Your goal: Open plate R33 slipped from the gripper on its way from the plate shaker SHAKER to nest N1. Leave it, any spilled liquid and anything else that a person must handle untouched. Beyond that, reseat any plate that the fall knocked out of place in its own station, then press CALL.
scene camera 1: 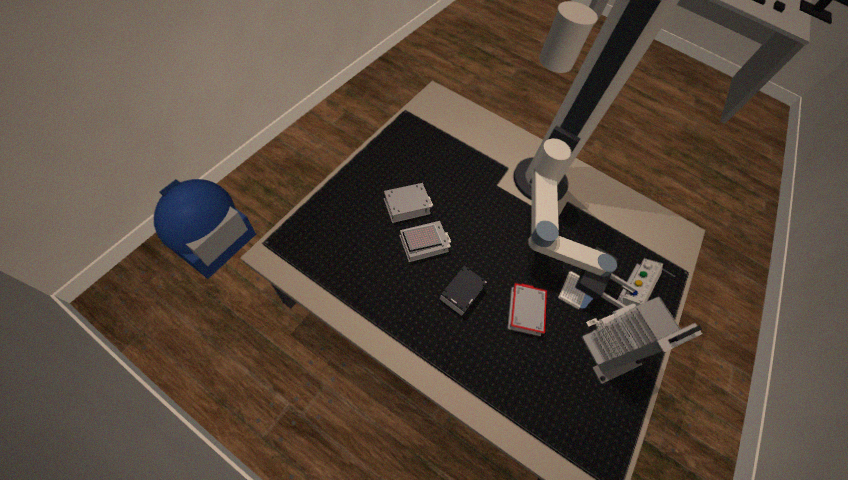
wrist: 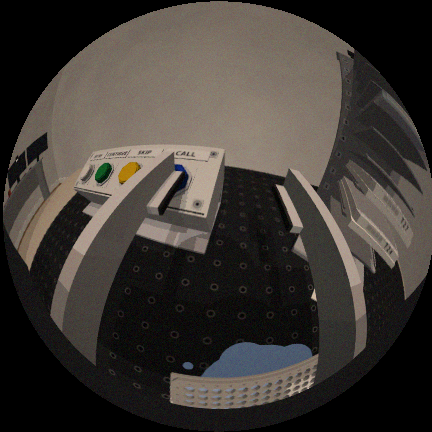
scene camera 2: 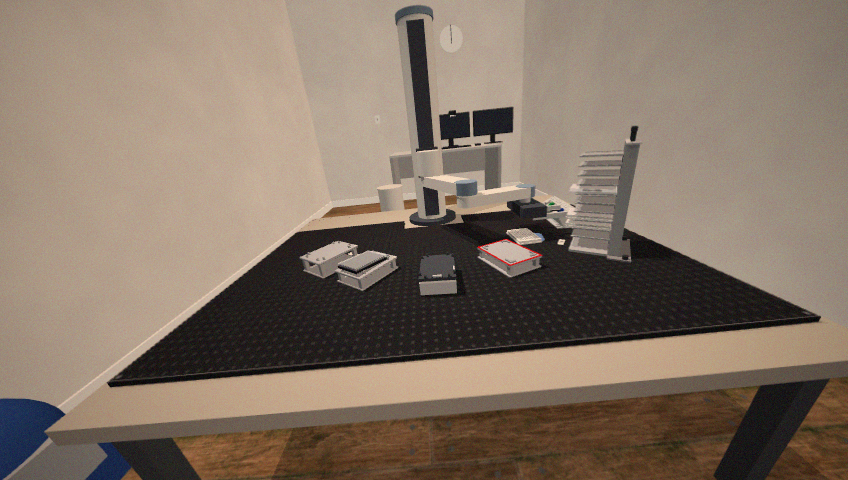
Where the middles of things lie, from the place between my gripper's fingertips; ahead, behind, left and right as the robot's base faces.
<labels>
Now: the dark box device (scene camera 2: pixel 437 275) 53 cm to the right of my hand, 31 cm ahead of it and 5 cm below it.
</labels>
